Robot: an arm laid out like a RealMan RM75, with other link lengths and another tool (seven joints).
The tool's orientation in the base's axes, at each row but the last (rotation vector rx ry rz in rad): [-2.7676, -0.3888, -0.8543]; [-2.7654, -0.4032, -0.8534]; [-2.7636, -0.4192, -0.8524]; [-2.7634, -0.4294, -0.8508]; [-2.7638, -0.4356, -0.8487]
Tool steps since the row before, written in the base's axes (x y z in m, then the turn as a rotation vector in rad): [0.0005, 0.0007, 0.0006, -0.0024, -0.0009, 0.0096]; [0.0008, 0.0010, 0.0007, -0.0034, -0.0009, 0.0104]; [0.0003, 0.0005, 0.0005, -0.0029, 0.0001, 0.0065]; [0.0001, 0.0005, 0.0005, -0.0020, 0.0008, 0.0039]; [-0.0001, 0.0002, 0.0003, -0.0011, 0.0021, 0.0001]
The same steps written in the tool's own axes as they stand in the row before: [0.0009, -0.0006, 0.0000, 0.0035, -0.0011, -0.0092]; [0.0012, -0.0008, 0.0001, 0.0031, -0.0016, -0.0104]; [0.0006, -0.0004, -0.0001, 0.0015, -0.0019, -0.0067]; [0.0005, -0.0005, -0.0002, 0.0008, -0.0019, -0.0039]; [0.0001, -0.0003, -0.0002, -0.0004, -0.0023, 0.0000]
